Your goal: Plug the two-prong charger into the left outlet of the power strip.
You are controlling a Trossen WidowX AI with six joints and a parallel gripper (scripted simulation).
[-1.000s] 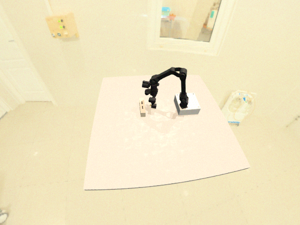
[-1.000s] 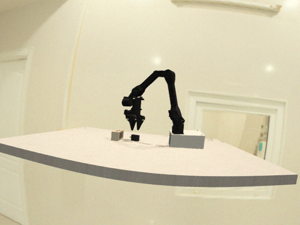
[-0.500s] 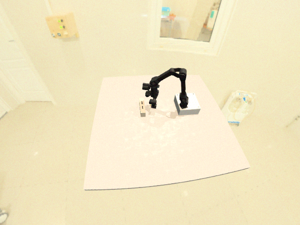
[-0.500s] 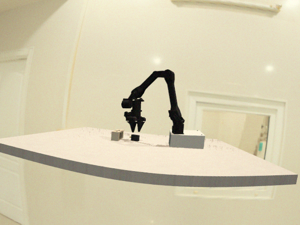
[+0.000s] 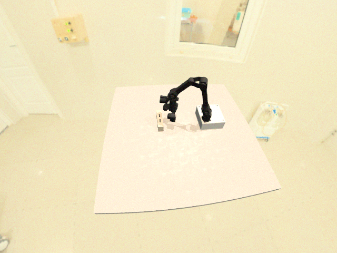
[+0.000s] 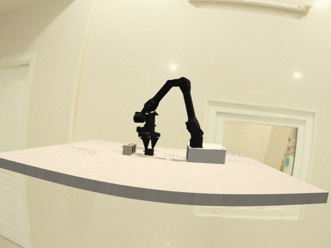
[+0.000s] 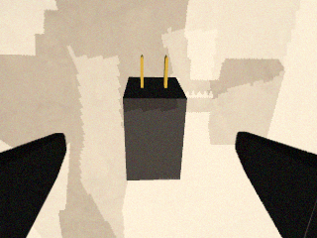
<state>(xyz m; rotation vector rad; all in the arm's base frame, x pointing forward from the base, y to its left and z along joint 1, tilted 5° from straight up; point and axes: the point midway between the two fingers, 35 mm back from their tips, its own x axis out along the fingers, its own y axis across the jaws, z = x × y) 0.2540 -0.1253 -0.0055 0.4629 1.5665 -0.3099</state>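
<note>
Now: gripper tip 20 mm above the dark grey charger, 10 mm to the left of it and 10 mm short of it.
</note>
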